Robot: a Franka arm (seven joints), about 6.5 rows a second.
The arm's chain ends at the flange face. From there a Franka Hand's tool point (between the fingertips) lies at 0.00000 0.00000 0.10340 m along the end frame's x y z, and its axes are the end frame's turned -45 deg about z.
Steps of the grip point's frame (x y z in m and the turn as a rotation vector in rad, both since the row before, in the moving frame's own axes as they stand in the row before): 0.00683 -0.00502 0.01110 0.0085 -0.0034 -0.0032; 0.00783 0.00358 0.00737 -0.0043 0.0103 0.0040; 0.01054 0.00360 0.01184 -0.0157 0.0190 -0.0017
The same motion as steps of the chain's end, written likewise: 0.00215 -0.00801 0.01110 0.0036 -0.0084 -0.0032; 0.00700 -0.00257 0.00738 0.0042 0.0103 0.0040; 0.00746 -0.00466 0.01187 0.0023 0.0245 -0.0017
